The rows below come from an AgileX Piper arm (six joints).
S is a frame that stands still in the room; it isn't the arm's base.
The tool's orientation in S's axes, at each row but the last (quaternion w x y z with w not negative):
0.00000, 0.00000, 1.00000, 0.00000
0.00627, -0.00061, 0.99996, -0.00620
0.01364, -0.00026, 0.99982, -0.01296
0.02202, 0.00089, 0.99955, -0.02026
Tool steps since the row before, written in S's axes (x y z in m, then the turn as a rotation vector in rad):
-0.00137, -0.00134, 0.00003, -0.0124, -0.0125, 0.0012
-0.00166, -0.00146, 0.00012, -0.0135, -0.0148, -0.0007
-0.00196, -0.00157, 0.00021, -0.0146, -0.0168, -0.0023
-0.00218, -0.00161, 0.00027, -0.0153, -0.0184, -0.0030
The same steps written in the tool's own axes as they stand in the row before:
0.00137, -0.00134, -0.00003, 0.0124, -0.0125, -0.0012
0.00166, -0.00146, -0.00012, 0.0135, -0.0148, 0.0007
0.00195, -0.00157, -0.00022, 0.0147, -0.0167, 0.0023
0.00216, -0.00163, -0.00030, 0.0154, -0.0183, 0.0031

